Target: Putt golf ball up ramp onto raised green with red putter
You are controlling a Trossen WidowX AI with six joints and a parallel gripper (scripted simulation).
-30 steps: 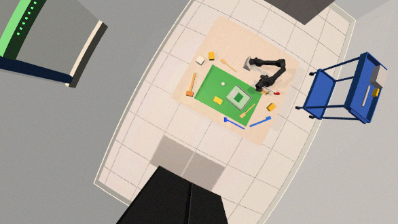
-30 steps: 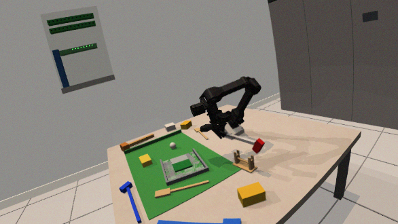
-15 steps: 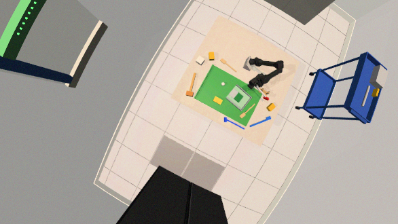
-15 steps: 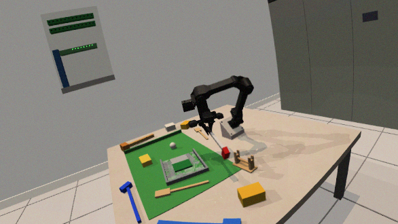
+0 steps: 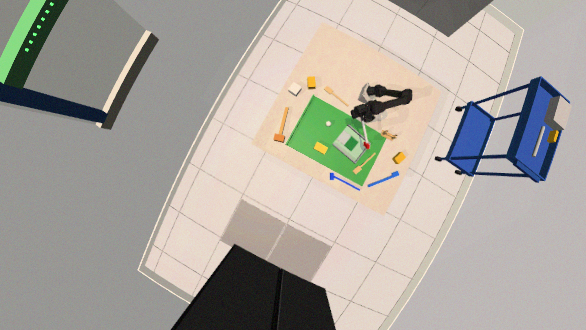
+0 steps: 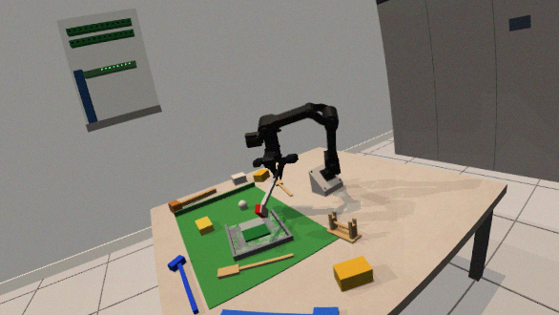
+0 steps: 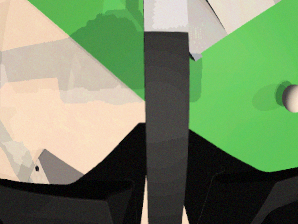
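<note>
The red putter is 90 mm ahead of my gripper tip, 80 mm to the left of it and 10 mm above it. From my gripper tip the other things lie so: white golf ball (180 mm to the right, 130 mm ahead, 120 mm below); then white block (550 mm to the right, 130 mm below, 10 mm behind); then wooden stand (330 mm to the left, 110 mm below, 30 mm behind).
</note>
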